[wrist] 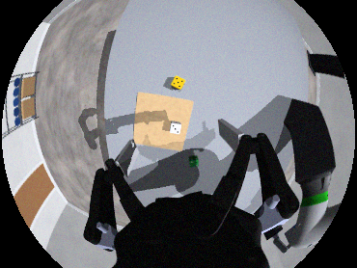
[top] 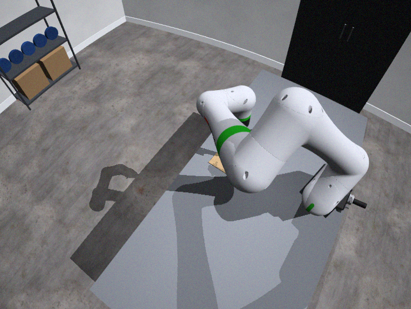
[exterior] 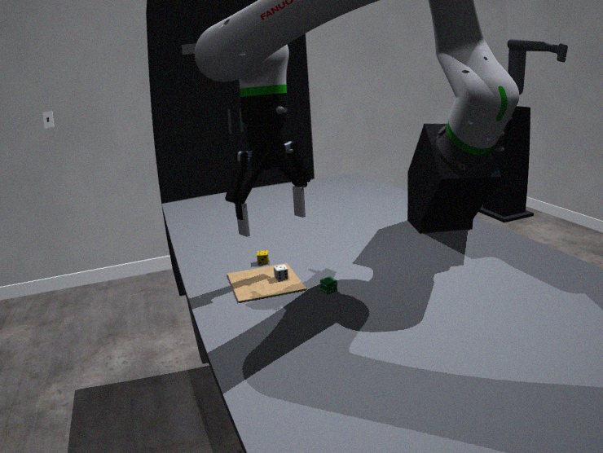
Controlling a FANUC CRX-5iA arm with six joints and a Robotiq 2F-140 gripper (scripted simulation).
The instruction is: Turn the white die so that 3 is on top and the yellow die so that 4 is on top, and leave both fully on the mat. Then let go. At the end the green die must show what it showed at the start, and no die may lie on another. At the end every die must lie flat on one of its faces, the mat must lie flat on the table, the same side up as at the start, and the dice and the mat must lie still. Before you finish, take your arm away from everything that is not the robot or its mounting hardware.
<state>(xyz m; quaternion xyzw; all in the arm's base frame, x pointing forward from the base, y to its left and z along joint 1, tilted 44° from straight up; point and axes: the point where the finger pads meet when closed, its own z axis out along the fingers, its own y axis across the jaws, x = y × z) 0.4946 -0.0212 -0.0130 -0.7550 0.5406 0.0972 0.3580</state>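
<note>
The yellow die lies 1 cm ahead of my hand, 9 cm to the right of it and 12 cm below it. Round my hand: white die: 2 cm to the left, 11 cm below; then tan mat: 3 cm ahead, 2 cm to the left, 13 cm below; then green die: 8 cm behind, 11 cm to the left, 12 cm below.
</note>
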